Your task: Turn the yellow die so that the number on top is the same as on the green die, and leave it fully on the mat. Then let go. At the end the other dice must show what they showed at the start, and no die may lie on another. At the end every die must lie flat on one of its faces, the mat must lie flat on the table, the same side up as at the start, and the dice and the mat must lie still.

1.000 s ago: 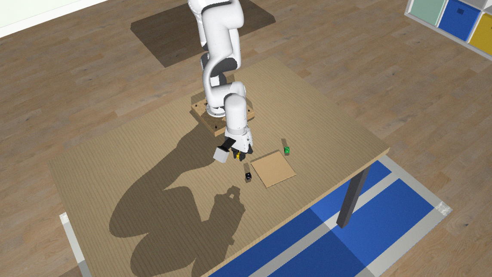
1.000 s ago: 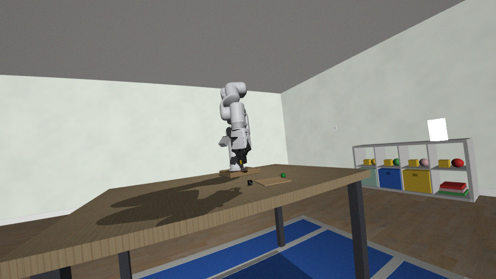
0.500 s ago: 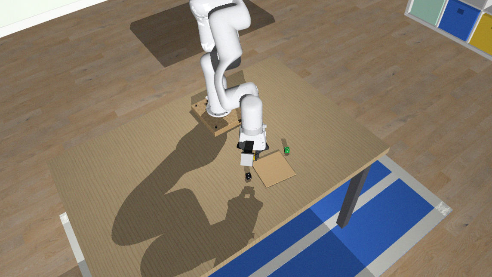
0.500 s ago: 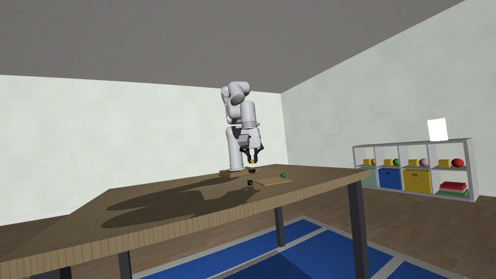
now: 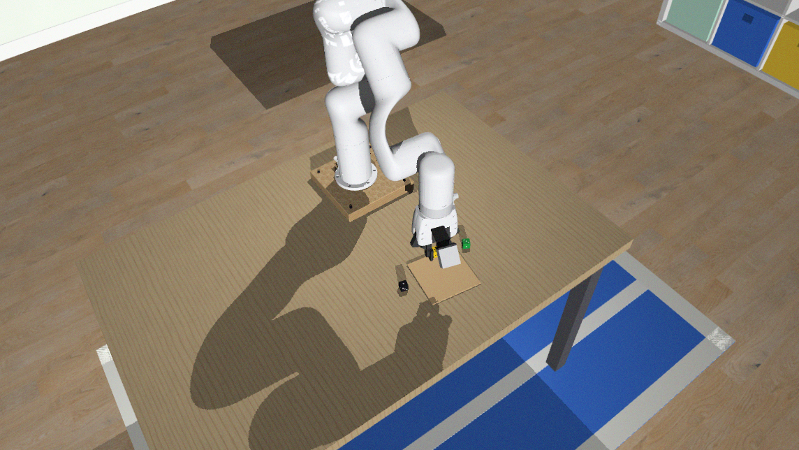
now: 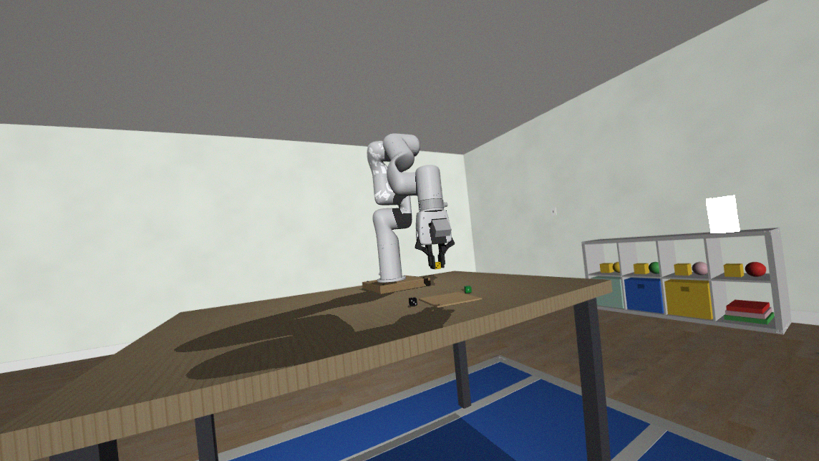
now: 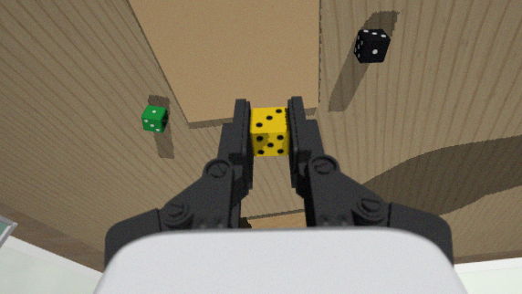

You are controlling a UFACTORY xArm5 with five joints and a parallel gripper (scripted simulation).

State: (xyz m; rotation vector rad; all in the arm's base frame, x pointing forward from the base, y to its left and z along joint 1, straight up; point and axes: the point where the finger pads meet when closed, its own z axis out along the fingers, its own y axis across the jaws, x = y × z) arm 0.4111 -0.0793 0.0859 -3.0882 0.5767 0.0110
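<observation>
My gripper is now 10 mm short of the tan mat, 30 mm to the right of it and 120 mm above it. Round my hand: green die 20 mm behind, 140 mm to the left, 110 mm below; yellow die 10 mm below; black die 30 mm behind, 80 mm to the right, 110 mm below.
</observation>
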